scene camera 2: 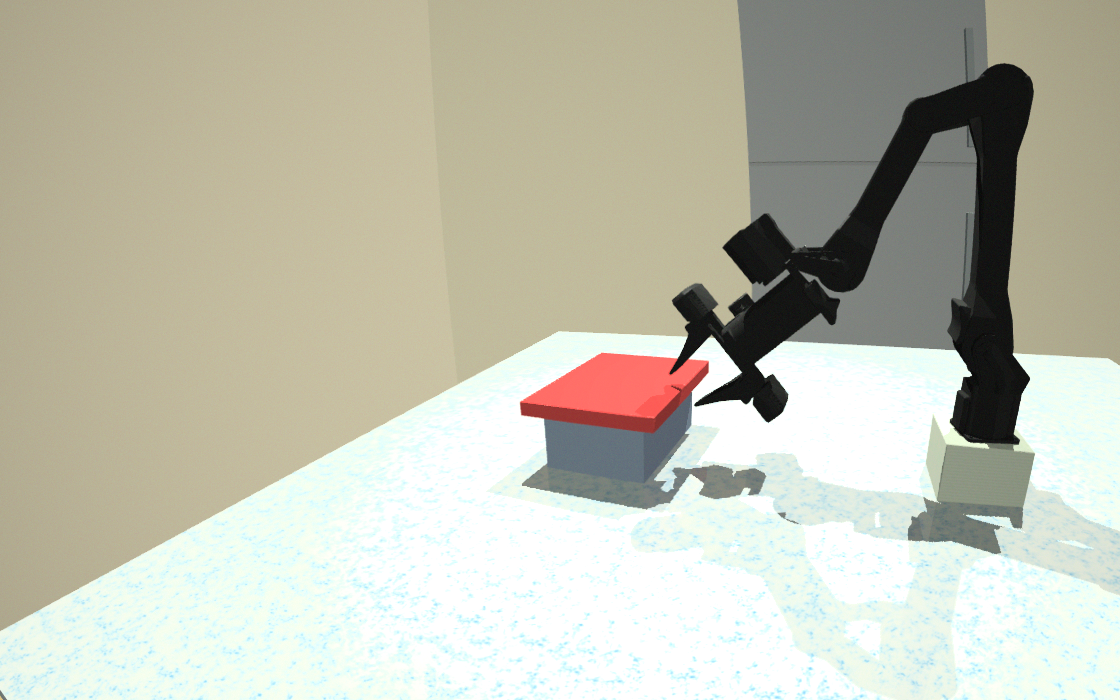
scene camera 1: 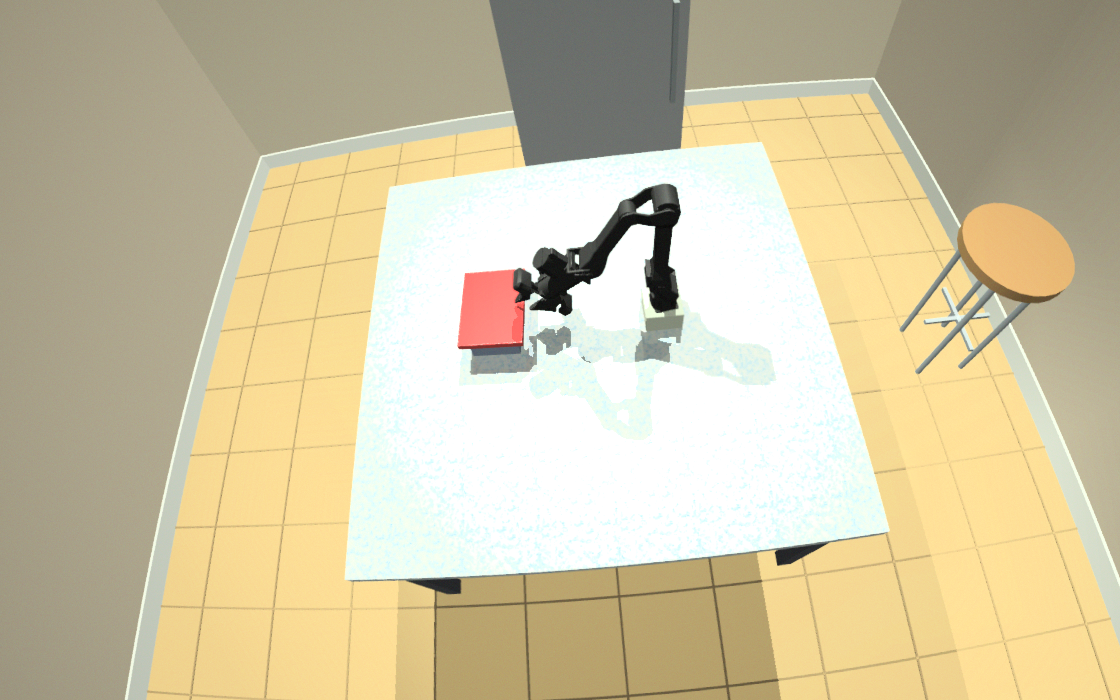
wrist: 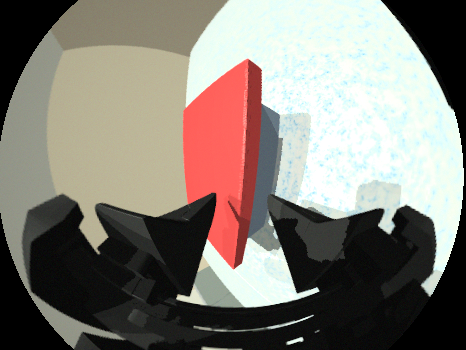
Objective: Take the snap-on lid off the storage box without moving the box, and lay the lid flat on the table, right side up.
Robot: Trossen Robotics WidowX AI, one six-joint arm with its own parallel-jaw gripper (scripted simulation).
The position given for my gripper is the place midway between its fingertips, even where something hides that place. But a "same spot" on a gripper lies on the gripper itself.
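My gripper is visible to me in scene camera 1, in the wrist view and in scene camera 2 (682, 389). For my gripper, (wrist: 320, 251) and (scene camera 1: 545, 299) are the same spot. There is also a red lid, which I see in the wrist view, in scene camera 1 and in scene camera 2 (630, 392). On the red lid, (wrist: 221, 131) and (scene camera 1: 511, 286) are again the same spot.
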